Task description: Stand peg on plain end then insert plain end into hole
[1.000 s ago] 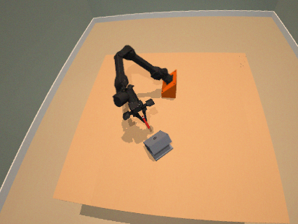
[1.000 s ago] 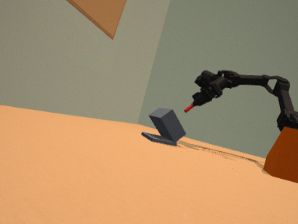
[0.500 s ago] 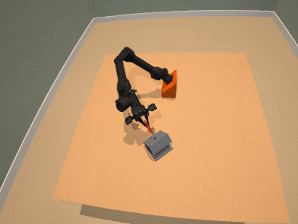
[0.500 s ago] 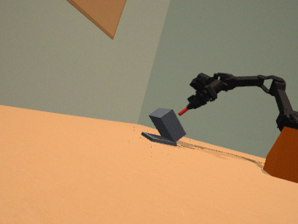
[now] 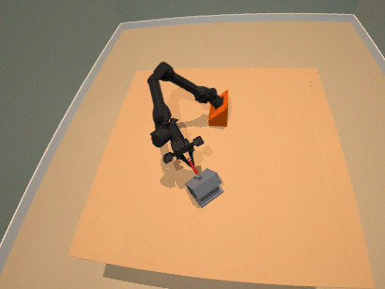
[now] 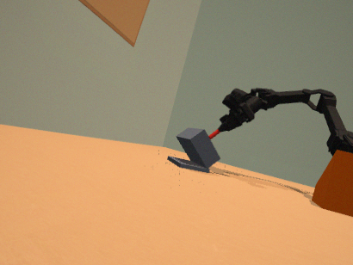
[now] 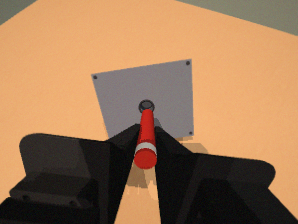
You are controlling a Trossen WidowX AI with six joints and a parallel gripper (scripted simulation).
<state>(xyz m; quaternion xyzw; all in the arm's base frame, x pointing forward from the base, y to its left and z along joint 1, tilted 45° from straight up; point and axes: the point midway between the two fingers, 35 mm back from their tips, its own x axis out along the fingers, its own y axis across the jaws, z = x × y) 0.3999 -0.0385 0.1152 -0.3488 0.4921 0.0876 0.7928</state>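
Now: gripper tip 70 mm above the grey sloped panel, 50 mm short of it and 40 mm to the right of it. The rest, counted from my gripper tip: flat grey foot (130 mm below, 60 mm to the left, 60 mm ahead); then red peg (10 mm to the right, 10 mm behind, 10 mm above).
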